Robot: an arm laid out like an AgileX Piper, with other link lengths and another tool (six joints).
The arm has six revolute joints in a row. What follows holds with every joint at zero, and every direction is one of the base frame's.
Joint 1 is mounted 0.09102 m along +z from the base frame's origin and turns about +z.
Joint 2 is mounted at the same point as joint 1 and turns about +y.
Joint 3 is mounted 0.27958 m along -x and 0.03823 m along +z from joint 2 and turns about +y.
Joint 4 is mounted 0.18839 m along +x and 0.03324 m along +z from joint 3 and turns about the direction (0.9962, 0, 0.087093).
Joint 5 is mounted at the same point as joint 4 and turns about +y.
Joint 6 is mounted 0.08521 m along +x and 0.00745 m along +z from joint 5 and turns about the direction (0.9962, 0, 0.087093).
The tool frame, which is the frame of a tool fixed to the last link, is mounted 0.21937 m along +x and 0.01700 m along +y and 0.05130 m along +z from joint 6; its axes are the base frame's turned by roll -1.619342, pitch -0.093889 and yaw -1.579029 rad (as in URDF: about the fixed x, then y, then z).
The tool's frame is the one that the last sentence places.
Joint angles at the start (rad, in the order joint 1, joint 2, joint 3, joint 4, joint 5, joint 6): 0.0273 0.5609 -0.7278 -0.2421 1.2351 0.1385
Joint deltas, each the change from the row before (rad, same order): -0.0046 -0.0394 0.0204 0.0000 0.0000 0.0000; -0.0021 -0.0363 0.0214 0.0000 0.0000 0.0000; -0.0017 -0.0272 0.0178 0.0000 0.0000 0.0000; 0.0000 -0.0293 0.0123 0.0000 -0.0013 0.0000; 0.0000 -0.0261 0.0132 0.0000 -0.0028 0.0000; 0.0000 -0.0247 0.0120 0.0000 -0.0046 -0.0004
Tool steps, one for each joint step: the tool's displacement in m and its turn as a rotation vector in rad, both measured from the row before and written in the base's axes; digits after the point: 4 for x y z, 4 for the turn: -0.0041 -0.0008 -0.0014 0.0005 -0.0190 -0.0046; -0.0039 -0.0004 -0.0025 0.0003 -0.0149 -0.0021; -0.0030 -0.0003 -0.0027 0.0002 -0.0094 -0.0017; -0.0017 0.0000 -0.0001 0.0003 -0.0183 0.0003; -0.0014 0.0001 -0.0006 0.0001 -0.0156 0.0006; -0.0008 0.0001 -0.0001 -0.0003 -0.0171 0.0013
